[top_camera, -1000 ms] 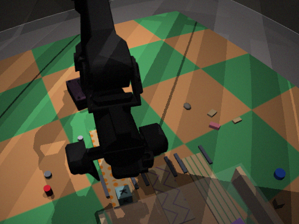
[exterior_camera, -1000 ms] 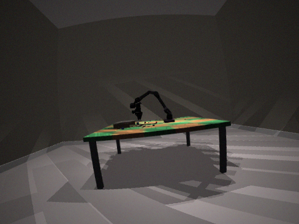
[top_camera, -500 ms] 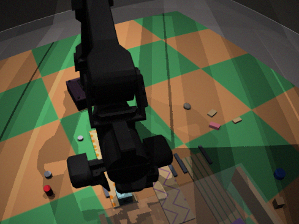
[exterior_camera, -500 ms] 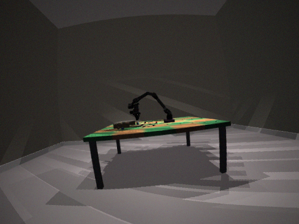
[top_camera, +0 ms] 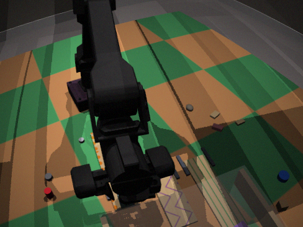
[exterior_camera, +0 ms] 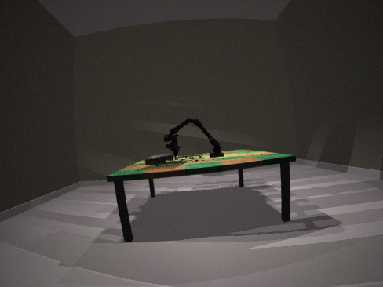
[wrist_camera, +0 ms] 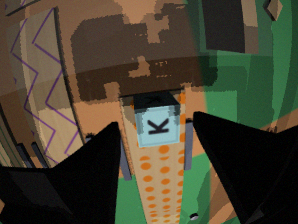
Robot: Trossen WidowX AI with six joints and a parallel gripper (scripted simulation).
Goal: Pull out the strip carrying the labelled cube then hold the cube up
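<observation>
The orange-dotted strip lies 11 cm behind my gripper tip, 3 cm below it and 2 cm to the left of it. The rest, counted from my gripper tip: pink block (32 cm to the left, 8 cm behind, 3 cm below); then blue cylinder (35 cm to the left, 15 cm ahead, 3 cm below); then grey pebble (30 cm to the left, 19 cm behind, 3 cm below).
</observation>
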